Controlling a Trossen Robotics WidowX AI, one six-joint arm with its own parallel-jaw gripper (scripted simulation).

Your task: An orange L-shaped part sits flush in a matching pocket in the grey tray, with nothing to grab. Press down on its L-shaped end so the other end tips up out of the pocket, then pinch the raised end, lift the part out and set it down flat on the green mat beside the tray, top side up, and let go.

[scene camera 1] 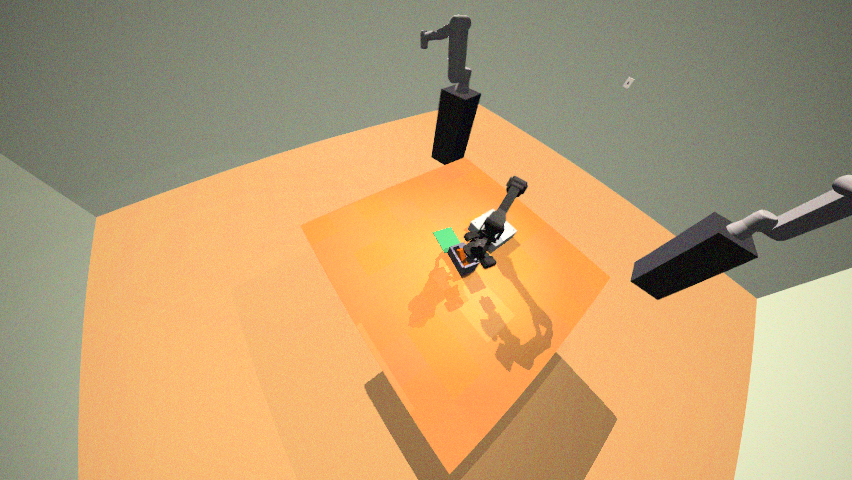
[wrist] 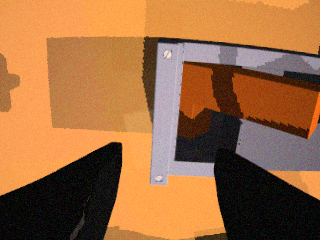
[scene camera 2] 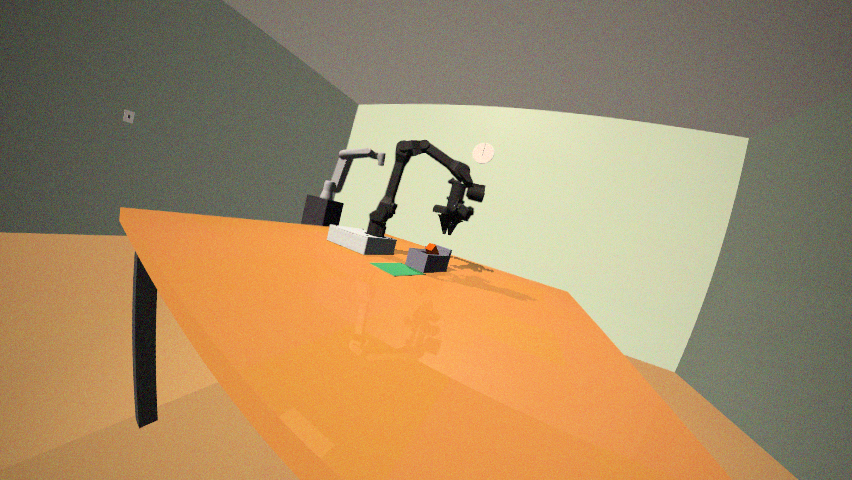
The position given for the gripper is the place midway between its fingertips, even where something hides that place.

In view: the gripper (scene camera 2: 446, 234).
The gripper shows as well in the wrist view (wrist: 169, 156).
